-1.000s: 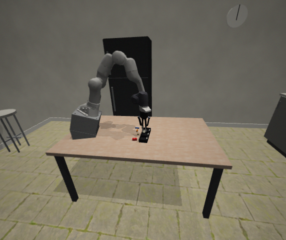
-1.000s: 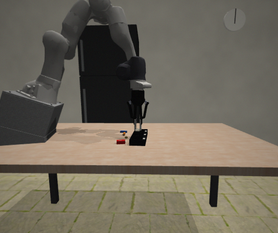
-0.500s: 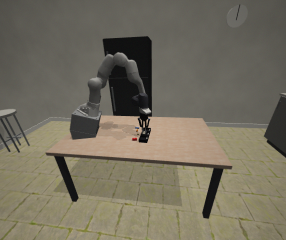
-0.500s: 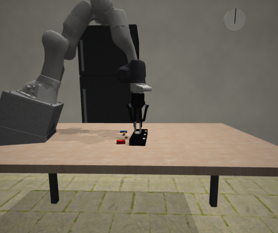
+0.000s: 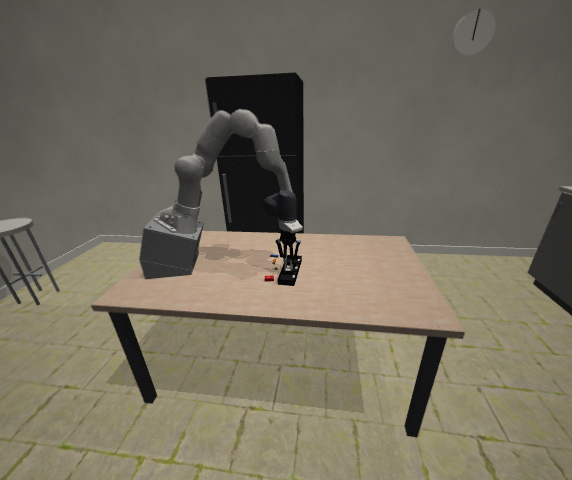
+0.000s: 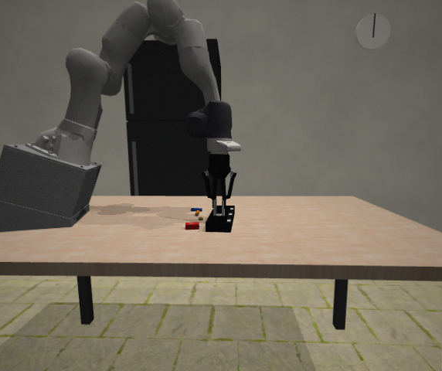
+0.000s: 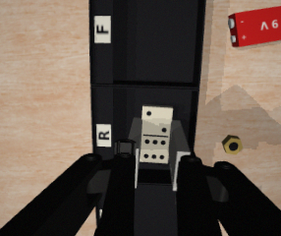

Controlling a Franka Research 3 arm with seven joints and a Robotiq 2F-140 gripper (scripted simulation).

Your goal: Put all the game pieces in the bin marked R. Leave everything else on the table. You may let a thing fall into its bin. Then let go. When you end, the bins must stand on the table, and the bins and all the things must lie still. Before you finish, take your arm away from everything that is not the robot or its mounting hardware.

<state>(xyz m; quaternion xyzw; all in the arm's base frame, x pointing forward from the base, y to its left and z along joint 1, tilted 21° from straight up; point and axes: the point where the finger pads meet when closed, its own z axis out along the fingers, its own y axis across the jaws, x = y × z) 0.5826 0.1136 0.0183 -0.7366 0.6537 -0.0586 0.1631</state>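
Now: hand 1 cm short of the black bin row and 3 cm above it. Also, from my hand: white domino: 3 cm below; then red block: 6 cm behind, 10 cm to the right, 4 cm below; then brass nut: 7 cm behind, 5 cm below.
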